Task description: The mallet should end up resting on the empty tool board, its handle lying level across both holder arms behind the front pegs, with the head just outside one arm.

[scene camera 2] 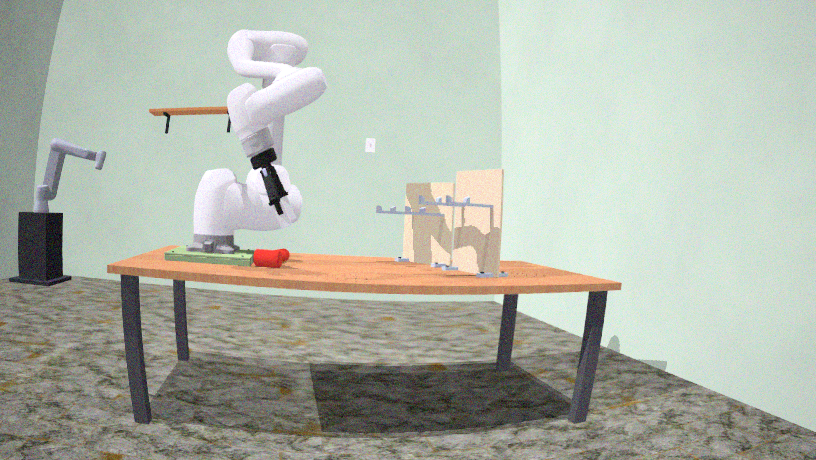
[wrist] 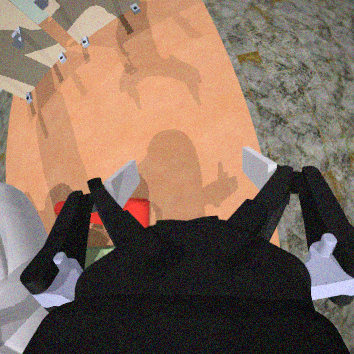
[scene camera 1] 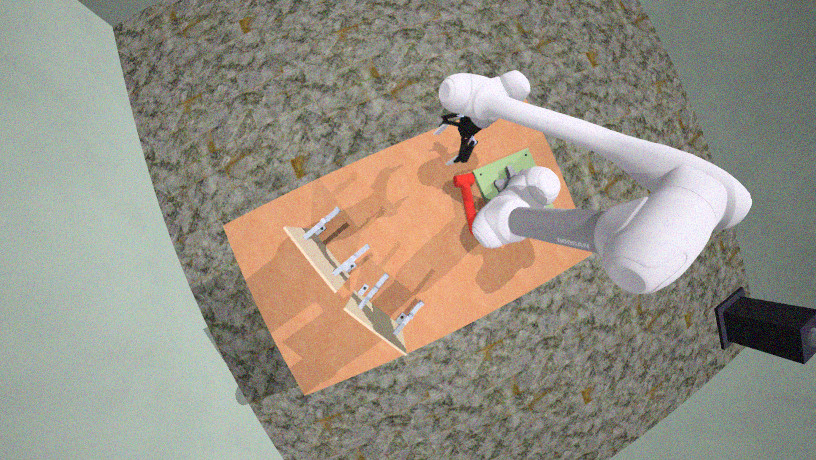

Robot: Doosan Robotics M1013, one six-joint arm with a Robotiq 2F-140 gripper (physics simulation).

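Note:
My gripper (scene camera 2: 289, 223) (wrist: 188, 164) (scene camera 1: 442, 148) is open and empty, holding nothing. A red mallet (wrist: 139, 207) rests on the table. A tool board (scene camera 1: 334, 274) and a tool board (scene camera 2: 428, 229) are visible to me as well.

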